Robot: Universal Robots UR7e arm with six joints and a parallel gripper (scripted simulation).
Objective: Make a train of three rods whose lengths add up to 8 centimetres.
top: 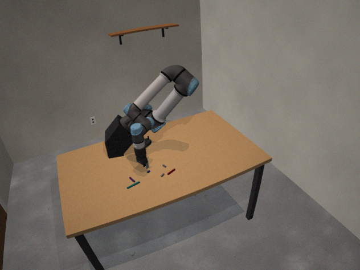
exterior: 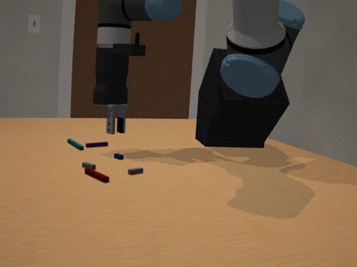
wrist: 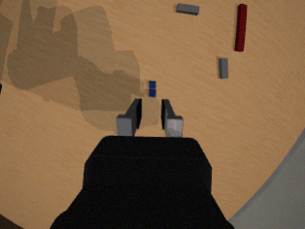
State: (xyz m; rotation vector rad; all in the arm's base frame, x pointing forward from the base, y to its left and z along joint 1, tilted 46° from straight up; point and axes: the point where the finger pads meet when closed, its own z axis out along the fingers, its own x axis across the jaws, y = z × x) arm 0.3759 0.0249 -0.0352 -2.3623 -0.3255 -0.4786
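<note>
The purple rod lies 20 mm ahead of my hand, 120 mm to the right of it and 70 mm below it. The rest, counted from my hand: red rod 80 mm ahead, 150 mm to the left, 70 mm below; turquoise rod 70 mm ahead, 130 mm to the right, 70 mm below.
</note>
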